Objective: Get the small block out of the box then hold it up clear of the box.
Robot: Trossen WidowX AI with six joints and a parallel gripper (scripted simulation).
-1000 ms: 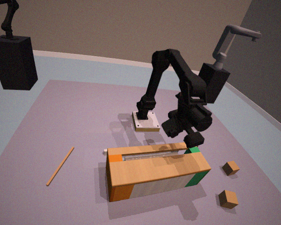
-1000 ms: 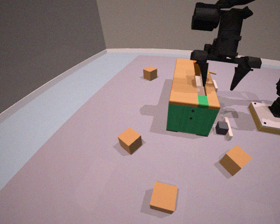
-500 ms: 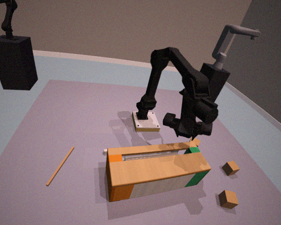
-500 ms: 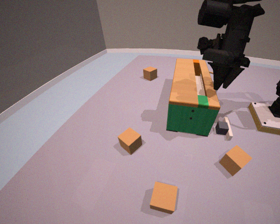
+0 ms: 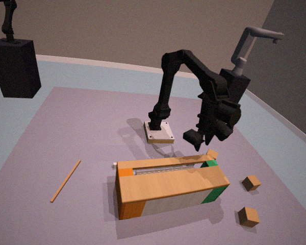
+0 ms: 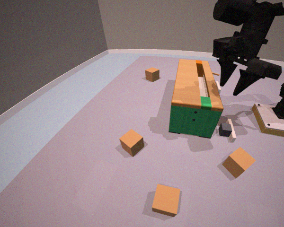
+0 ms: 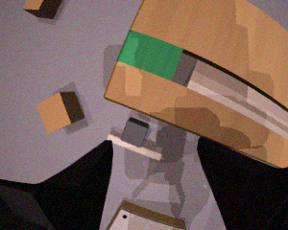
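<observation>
Right now my gripper tip is 4 cm past the dark block, 2 cm to the right of it and 14 cm above it. The rest, counted from my gripper tip: box 5 cm ahead, 14 cm to the right, 9 cm below; thin wooden stick 51 cm to the right, 15 cm below.
</observation>
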